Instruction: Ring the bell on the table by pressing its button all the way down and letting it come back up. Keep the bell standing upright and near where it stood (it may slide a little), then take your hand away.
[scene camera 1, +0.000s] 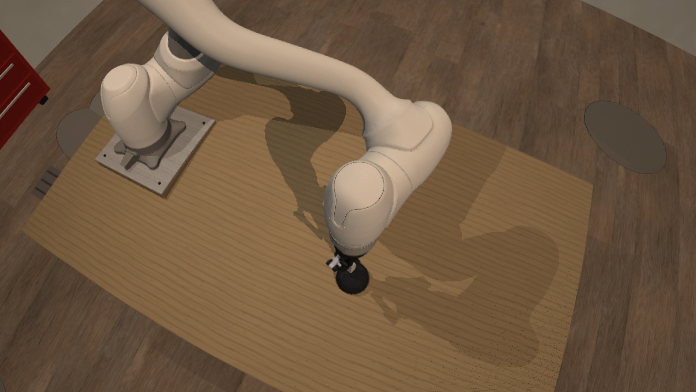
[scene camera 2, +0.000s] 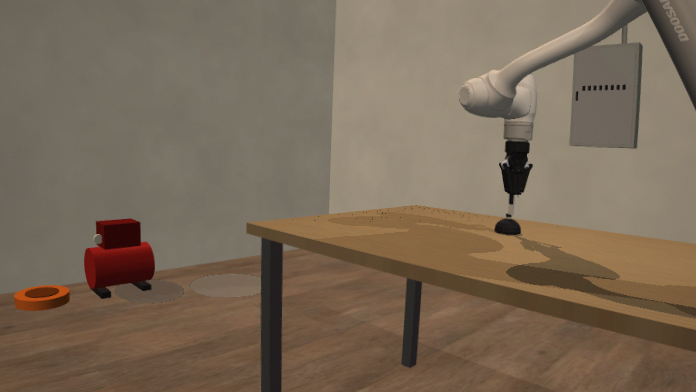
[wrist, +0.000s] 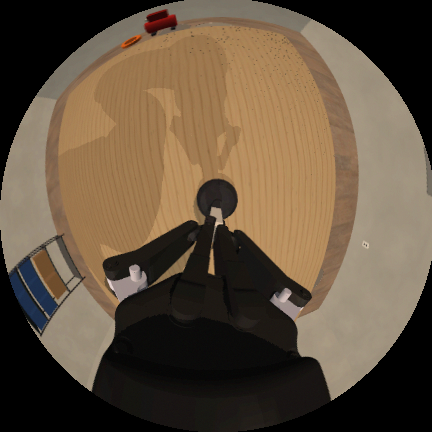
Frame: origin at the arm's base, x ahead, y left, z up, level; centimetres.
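Seen in the pictures: gripper, fingertip midpoint: (scene camera 1: 348, 267) (scene camera 2: 512, 214) (wrist: 214, 214); arm's base, origin of the base link: (scene camera 1: 150, 138).
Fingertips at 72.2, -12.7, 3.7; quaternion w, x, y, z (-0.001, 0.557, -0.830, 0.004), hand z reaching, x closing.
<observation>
Offsets run from my fingertips to a thing's top centre, as dx, dy, dz. Level surfaces: height alone.
The black dome-shaped bell @[+1.6, -0.8, +0.0] (scene camera 1: 353, 284) (scene camera 2: 507, 228) (wrist: 217, 190) stands upright on the wooden table @[dz -6.2] (scene camera 1: 210, 240) (scene camera 2: 350, 245) (wrist: 280, 150). Its small black button @[+1.6, -0.8, +0.0] (scene camera 2: 508, 215) shows on top of the dome in the scene camera 2 view. My gripper (scene camera 1: 352, 268) (scene camera 2: 510, 209) (wrist: 214, 214) points straight down and is shut, with nothing between its fingers. Its pale fingertips are directly over the button and seem to touch it or be a hair above it. In the wrist view the fingertips partly hide the button. How far the button is pressed is too small to tell.
The arm's base plate (scene camera 1: 190, 150) is bolted at the table's far left in the scene camera 1 view. A red compressor (scene camera 2: 120, 265) (wrist: 161, 23) and an orange ring (scene camera 2: 25, 301) (wrist: 126, 44) are on the floor beyond the table. A grey cabinet (scene camera 2: 605, 115) hangs on the wall.
</observation>
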